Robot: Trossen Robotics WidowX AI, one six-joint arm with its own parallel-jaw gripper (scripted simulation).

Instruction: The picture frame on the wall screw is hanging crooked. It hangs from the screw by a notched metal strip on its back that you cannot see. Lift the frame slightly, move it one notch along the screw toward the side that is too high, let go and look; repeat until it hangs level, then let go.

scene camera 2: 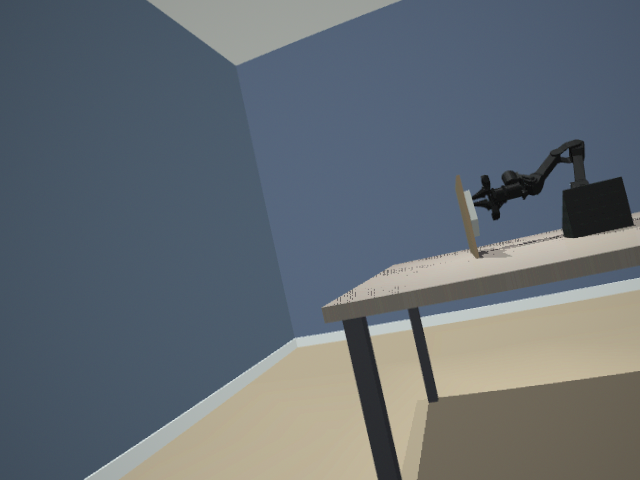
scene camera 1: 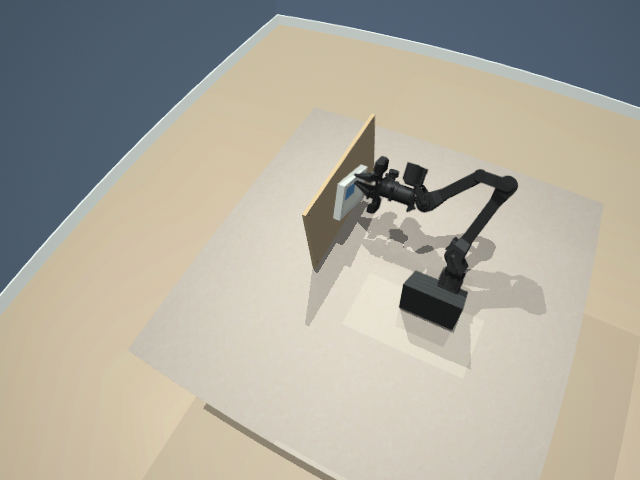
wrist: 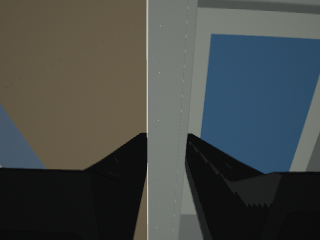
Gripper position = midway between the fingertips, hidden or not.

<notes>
My gripper (scene camera 1: 353, 177) holds a picture frame (scene camera 1: 348, 194).
The picture frame also shows in the wrist view (wrist: 237, 82). My gripper shows as well in scene camera 2 (scene camera 2: 469, 202) and in the wrist view (wrist: 165, 141).
</notes>
